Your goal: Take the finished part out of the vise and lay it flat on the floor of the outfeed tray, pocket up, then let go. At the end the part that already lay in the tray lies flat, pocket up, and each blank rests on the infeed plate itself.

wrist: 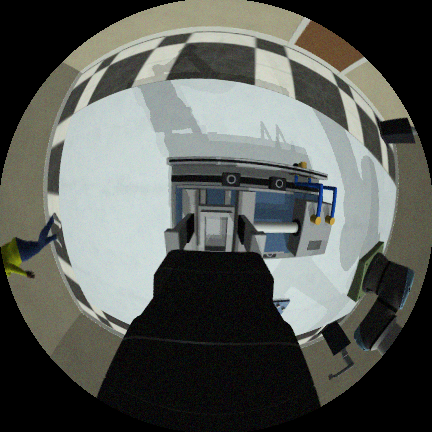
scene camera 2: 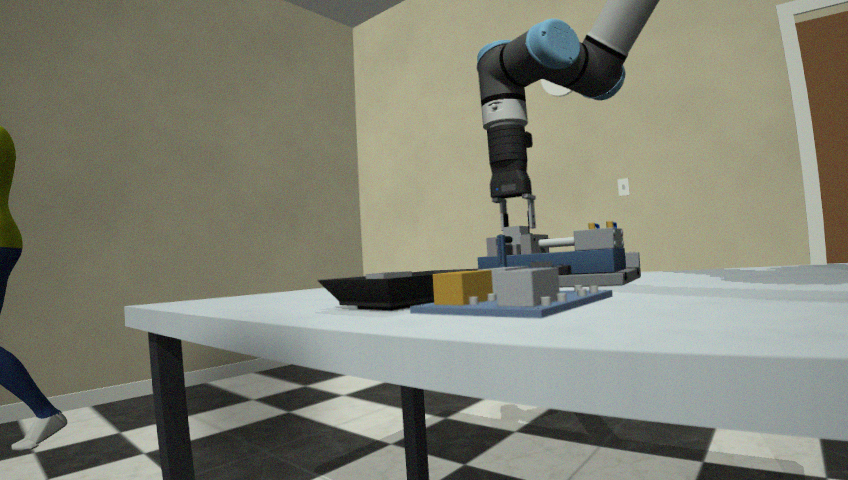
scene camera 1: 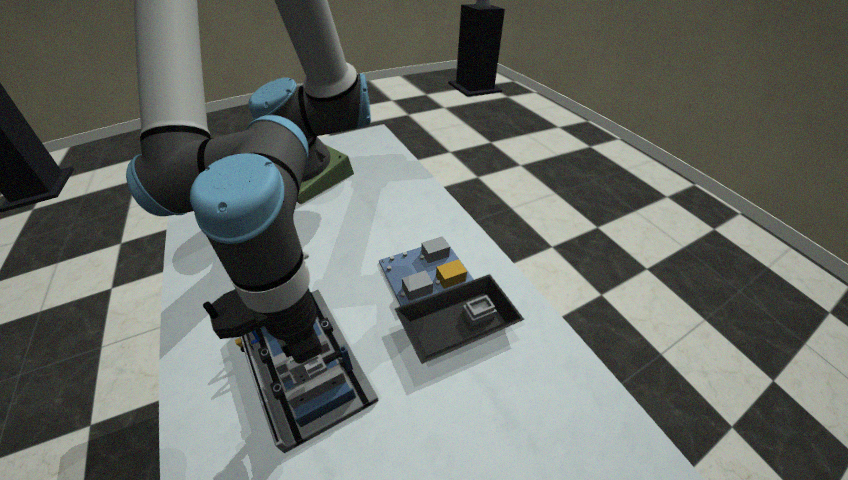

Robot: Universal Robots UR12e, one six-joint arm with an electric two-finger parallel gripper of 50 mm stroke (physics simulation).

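Places are measured from the arm's base along level axes (x right, y back, z down), in centimetres.
Pixels of known places: gripper, between the fingertips: (wrist: 215, 222) (scene camera 2: 518, 229) (scene camera 1: 297, 366); arm's base, origin of its link: (wrist: 372, 272).
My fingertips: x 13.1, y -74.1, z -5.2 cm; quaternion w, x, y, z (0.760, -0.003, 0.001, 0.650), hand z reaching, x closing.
Note:
Ahead of a thing's pixels: the offset from my fingertips to its top centre. "spot": to the spot under its first point.
The finished part {dx -1.2, dy +0.2, dz -0.5 cm} (scene camera 1: 314, 366) (scene camera 2: 516, 232) (wrist: 216, 210) sits pocket up between the jaws of the vise {dx +0.2, dy +6.8, dz +1.1 cm} (scene camera 1: 324, 405) (scene camera 2: 553, 261) (wrist: 280, 199). My gripper (scene camera 2: 518, 227) (wrist: 215, 222) is open; its fingertips stand apart to either side of the part's top, with nothing gripped. In scene camera 1 the hand hides the fingertips. The other part {dx -38.2, dy +2.4, dz +6.3 cm} (scene camera 1: 479, 305) (scene camera 2: 388, 275) lies in the dark outfeed tray (scene camera 1: 421, 350) (scene camera 2: 380, 297), pocket up and seemingly flat. Two grey blanks {dx -37.5, dy +23.2, dz +6.6 cm} (scene camera 1: 435, 248) {dx -28.5, dy +14.3, dz +6.6 cm} (scene camera 1: 417, 284) and an orange blank {dx -37.4, dy +14.3, dz +6.6 cm} (scene camera 1: 452, 273) (scene camera 2: 461, 288) appear to rest on the blue infeed plate {dx -32.9, dy +18.7, dz +10.2 cm} (scene camera 1: 397, 272) (scene camera 2: 476, 311).
The vise's cylinder block {dx +1.1, dy +16.3, dz +1.4 cm} (scene camera 2: 597, 239) (wrist: 311, 232) with blue hoses {spot: dx +5.7, dy +13.8, dz +0.0 cm} (wrist: 320, 200) stands on the robot-base side. Small pins (scene camera 1: 389, 268) (scene camera 2: 546, 301) stick up from the infeed plate. The tray's raised wall adjoins the plate. A person (scene camera 2: 11, 196) (wrist: 30, 250) is beyond the table.

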